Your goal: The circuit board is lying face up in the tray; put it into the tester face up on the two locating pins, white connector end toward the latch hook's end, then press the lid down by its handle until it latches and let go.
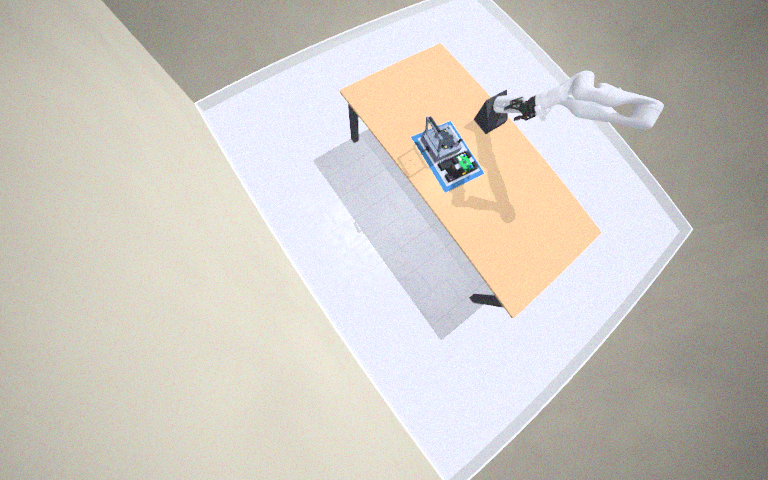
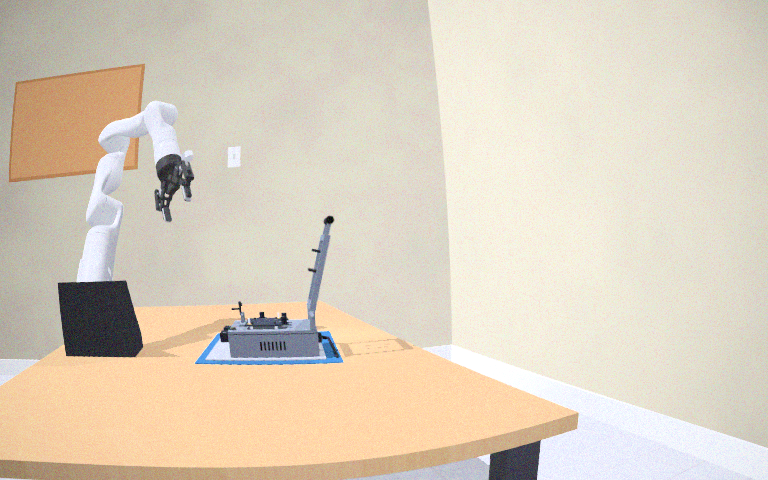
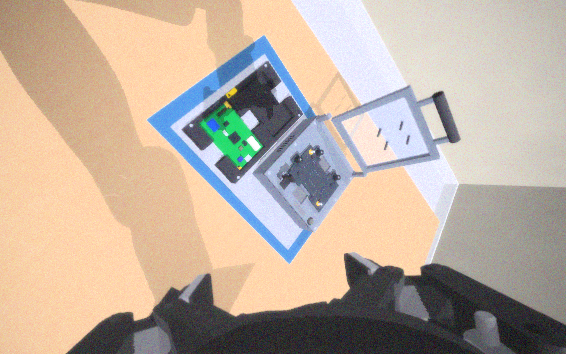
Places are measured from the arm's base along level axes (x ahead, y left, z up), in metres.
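Pixels of known places: gripper, between the fingertips: (image 1: 509, 114) (image 2: 177, 211) (image 3: 280, 278); arm's base, origin of its link: (image 1: 498, 104) (image 2: 92, 300).
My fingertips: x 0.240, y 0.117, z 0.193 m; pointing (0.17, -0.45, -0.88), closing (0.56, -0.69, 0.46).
Observation:
For each thing: its top centre in the pictures, then the offset to it from my fingertips. "pt": a spot on its surface instead. Level surfaces: height alone.
- green circuit board, centre of its top: (image 3: 234, 135) (image 1: 465, 161) dx +0.158, dy +0.003, dz -0.288 m
- black tray, a spot on its surface: (image 3: 280, 122) pt dx +0.247, dy -0.068, dz -0.298 m
- white connector, centre of its top: (image 3: 254, 143) dx +0.170, dy -0.038, dz -0.288 m
- black handle, a spot on its surface: (image 2: 329, 219) pt dx +0.302, dy -0.259, dz -0.047 m
- latch hook, centre of its top: (image 3: 291, 181) (image 2: 236, 301) dx +0.125, dy -0.105, dz -0.208 m
- blue-bordered white mat, height of its surface: dz -0.315 m
- wooden table, height of its surface: dz -0.315 m
The green circuit board (image 1: 465, 162) (image 3: 220, 137) lies face up in the black tray (image 3: 280, 122), with a white connector (image 3: 254, 143) near its edge facing the tester. The grey tester (image 1: 441, 148) (image 2: 300, 345) (image 3: 272, 167) stands beside the tray, and two gold-coloured pins (image 3: 311, 152) (image 3: 318, 203) show on its bed. Its lid (image 2: 320, 266) (image 3: 424, 122) stands open, leaning slightly back, with the black handle (image 2: 329, 219) (image 3: 446, 117) at its top. The latch hook (image 2: 241, 311) is opposite the hinge. My gripper (image 1: 511, 107) (image 2: 177, 208) (image 3: 280, 278) is open and empty, high above the table on the robot base's side.
Tester and tray sit on a blue-bordered white mat (image 1: 447, 188) (image 2: 206, 355) (image 3: 210, 187) on the wooden table (image 1: 526, 226) (image 2: 283, 413) (image 3: 360, 225). The black robot base (image 1: 487, 118) (image 2: 99, 319) stands at the table's edge. The raised lid projects above the tester on its far side from the base.

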